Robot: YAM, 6 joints.
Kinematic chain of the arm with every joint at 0, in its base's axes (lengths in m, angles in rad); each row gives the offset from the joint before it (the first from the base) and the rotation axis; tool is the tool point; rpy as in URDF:
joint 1: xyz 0 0 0.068 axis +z
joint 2: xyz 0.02 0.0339 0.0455 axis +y
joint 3: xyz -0.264 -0.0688 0 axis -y
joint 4: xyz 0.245 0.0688 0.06 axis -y
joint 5: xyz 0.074 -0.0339 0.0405 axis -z
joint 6: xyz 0.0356 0 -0.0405 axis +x
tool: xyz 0 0 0 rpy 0 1.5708 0
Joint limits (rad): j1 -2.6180..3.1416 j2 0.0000..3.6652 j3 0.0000..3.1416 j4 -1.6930..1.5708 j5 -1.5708..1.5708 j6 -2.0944..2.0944
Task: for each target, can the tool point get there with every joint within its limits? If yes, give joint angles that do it. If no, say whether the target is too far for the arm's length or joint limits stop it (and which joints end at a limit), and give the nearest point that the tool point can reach.
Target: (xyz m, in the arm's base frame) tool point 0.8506 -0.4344 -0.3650
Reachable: no: too far | nearest point 0.5140 -0.2625 -0.1716 | short by 0.425 m
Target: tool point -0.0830 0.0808 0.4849
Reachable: yes | joints 2.2869 0.7472 0.9158 0.8409 -0.2713 -0.8228
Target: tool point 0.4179 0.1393 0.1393
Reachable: yes | joints 0.2448 2.2907 1.6928 -0.8685 -1.2612 -0.5499
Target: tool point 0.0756 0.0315 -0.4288
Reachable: no: joint limits stop it (at a limit: joint 2) | nearest point 0.1038 0.0432 -0.3537 | short by 0.081 m
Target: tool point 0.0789 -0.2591 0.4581
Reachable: yes | joints -1.4019 1.3560 1.5813 -0.5472 -1.2901 1.7659
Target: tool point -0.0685 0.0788 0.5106
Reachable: yes | joints 2.4599 0.8554 1.5423 -0.7249 0.5311 1.4749
